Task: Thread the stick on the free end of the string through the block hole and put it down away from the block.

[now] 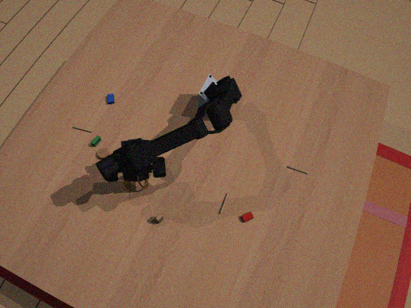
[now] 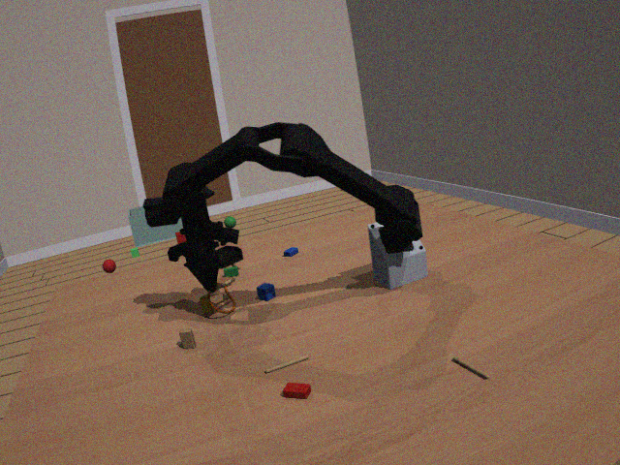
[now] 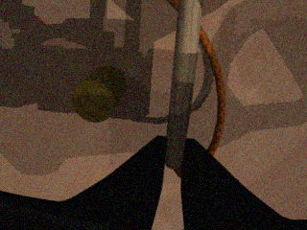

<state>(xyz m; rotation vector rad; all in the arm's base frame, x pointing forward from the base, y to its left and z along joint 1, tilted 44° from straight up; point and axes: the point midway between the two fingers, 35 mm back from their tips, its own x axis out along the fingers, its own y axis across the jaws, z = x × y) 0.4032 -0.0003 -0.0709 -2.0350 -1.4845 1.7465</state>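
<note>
Right now the yellow cylinder is 20 mm ahead of my gripper tip, 40 mm to the right of it and 40 mm below it. Round my gripper tip: tan wooden block (70 mm ahead, 120 mm to the left, 40 mm below); then round wooden button (30 mm behind, 180 mm to the right, 50 mm below); then thin wooden stick (10 mm behind, 10 mm to the right).
</note>
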